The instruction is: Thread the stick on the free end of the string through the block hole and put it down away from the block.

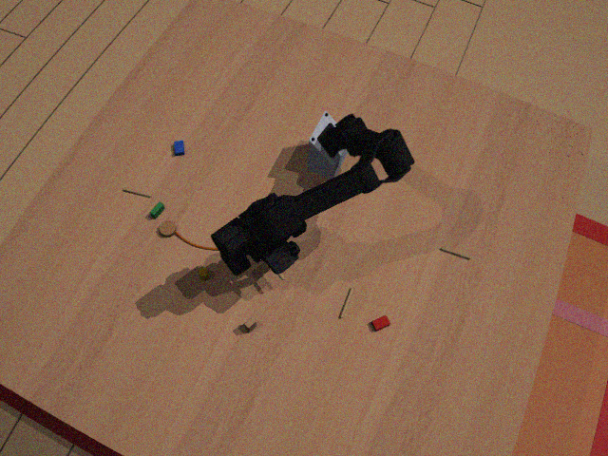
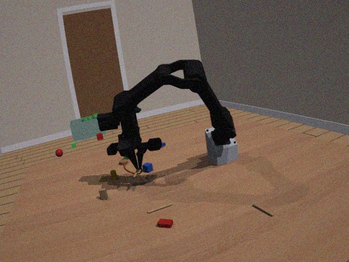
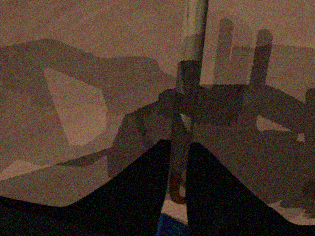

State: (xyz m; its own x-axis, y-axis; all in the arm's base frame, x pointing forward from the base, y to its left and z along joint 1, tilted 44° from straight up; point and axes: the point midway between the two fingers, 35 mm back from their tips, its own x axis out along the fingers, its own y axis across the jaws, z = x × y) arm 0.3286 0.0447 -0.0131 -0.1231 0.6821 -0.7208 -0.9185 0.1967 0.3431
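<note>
My gripper tip is now 10 mm to the right of the thin wooden stick and 10 mm short of it. Round my gripper tip: tan wooden block: 140 mm ahead, 50 mm to the left, 40 mm below; then yellow cylinder: 110 mm to the right, 100 mm ahead, 40 mm below; then round wooden button: 260 mm to the right, 50 mm below, 40 mm ahead.
</note>
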